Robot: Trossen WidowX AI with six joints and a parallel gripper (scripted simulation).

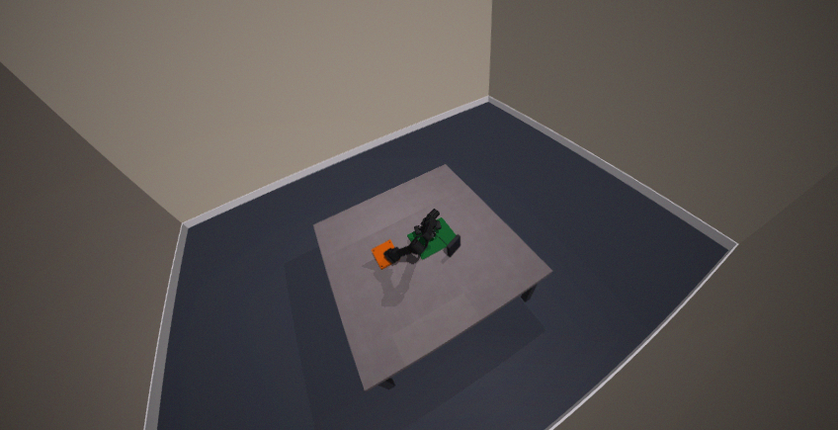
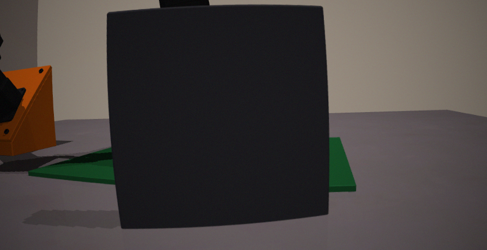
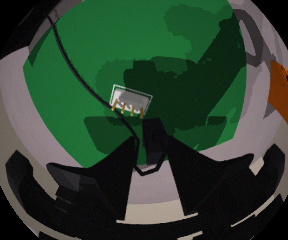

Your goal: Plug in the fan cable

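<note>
The four-pin fan header lies 1 cm ahead of my gripper tip, 4 cm to the right of it and 2 cm below it. Also, from my gripper tip: green board (4 cm to the right, 4 cm below); then dark fan plug (1 cm to the left); then black fan (5 cm ahead, 22 cm to the right, 3 cm above).
</note>
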